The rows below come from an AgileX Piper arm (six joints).
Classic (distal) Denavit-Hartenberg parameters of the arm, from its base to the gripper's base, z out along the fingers. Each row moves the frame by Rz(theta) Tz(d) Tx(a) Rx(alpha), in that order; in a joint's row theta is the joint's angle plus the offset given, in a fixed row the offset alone. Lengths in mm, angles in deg.
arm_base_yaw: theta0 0  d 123  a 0  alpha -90
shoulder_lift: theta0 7.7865  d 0  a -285  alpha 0
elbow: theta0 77.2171  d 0  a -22  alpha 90
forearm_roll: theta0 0  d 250.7  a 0  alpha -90
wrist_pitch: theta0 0  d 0  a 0  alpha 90
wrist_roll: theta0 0  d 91  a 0  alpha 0
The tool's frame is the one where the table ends.
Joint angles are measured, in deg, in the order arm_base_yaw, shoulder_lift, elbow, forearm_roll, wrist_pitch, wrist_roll. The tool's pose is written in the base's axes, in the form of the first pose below.
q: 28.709, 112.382, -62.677, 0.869, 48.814, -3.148
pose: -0.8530 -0.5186 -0.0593 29.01; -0.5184 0.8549 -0.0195 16.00; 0.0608 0.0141 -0.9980 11.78; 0 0 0 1
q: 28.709, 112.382, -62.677, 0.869, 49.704, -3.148
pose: -0.8519 -0.5185 -0.0730 28.88; -0.5180 0.8549 -0.0268 15.94; 0.0763 0.0150 -0.9970 11.79; 0 0 0 1
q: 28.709, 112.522, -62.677, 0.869, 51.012, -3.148
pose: -0.8498 -0.5184 -0.0952 28.70; -0.5172 0.8550 -0.0387 15.84; 0.1014 0.0163 -0.9947 11.73; 0 0 0 1
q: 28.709, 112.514, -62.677, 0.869, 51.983, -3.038
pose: -0.8491 -0.5167 -0.1099 28.56; -0.5148 0.8560 -0.0466 15.77; 0.1181 0.0170 -0.9929 11.75; 0 0 0 1
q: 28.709, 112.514, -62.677, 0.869, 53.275, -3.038
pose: -0.8464 -0.5165 -0.1296 28.38; -0.5137 0.8561 -0.0571 15.67; 0.1405 0.0182 -0.9899 11.78; 0 0 0 1
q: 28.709, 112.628, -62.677, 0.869, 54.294, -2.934
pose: -0.8446 -0.5148 -0.1468 28.24; -0.5109 0.8571 -0.0664 15.60; 0.1600 0.0189 -0.9869 11.74; 0 0 0 1
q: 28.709, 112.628, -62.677, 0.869, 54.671, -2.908
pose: -0.8439 -0.5144 -0.1525 28.19; -0.5100 0.8573 -0.0694 15.57; 0.1665 0.0192 -0.9859 11.75; 0 0 0 1
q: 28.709, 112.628, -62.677, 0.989, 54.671, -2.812
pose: -0.8454 -0.5117 -0.1533 28.18; -0.5076 0.8589 -0.0679 15.58; 0.1665 0.0204 -0.9858 11.75; 0 0 0 1
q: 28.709, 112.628, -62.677, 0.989, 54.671, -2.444
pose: -0.8486 -0.5062 -0.1533 28.18; -0.5020 0.8622 -0.0679 15.58; 0.1666 0.0193 -0.9858 11.75; 0 0 0 1
